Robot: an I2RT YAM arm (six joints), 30 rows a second.
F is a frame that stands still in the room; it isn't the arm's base.
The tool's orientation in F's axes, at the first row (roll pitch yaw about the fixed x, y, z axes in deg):
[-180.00, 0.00, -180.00]
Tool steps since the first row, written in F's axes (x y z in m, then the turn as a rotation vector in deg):
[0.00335, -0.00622, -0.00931, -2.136, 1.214, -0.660]
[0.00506, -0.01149, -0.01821, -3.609, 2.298, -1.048]
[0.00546, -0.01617, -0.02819, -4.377, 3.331, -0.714]
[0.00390, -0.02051, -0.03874, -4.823, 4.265, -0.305]
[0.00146, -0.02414, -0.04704, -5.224, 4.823, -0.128]
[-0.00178, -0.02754, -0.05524, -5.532, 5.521, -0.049]
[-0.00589, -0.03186, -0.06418, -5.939, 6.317, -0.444]
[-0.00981, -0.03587, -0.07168, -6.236, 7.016, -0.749]
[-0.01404, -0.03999, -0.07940, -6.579, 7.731, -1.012]
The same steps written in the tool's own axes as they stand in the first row. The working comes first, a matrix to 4 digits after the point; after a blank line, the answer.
The tool's axes in the first row as the columns of a matrix, in F's axes (used below as rounded here):
[-1.0000, 0.0000, 0.0000]
[0.0000, 1.0000, 0.0000]
[0.0000, 0.0000, -1.0000]

[-0.00335, -0.00622, 0.00931, 2.136, 1.214, 0.660]
[-0.00506, -0.01149, 0.01821, 3.609, 2.298, 1.048]
[-0.00546, -0.01617, 0.02819, 4.377, 3.331, 0.714]
[-0.00390, -0.02051, 0.03874, 4.823, 4.265, 0.305]
[-0.00146, -0.02414, 0.04704, 5.224, 4.823, 0.128]
[0.00178, -0.02754, 0.05524, 5.532, 5.521, 0.049]
[0.00589, -0.03186, 0.06418, 5.939, 6.317, 0.444]
[0.00981, -0.03587, 0.07168, 6.236, 7.016, 0.749]
[0.01404, -0.03999, 0.07940, 6.579, 7.731, 1.012]

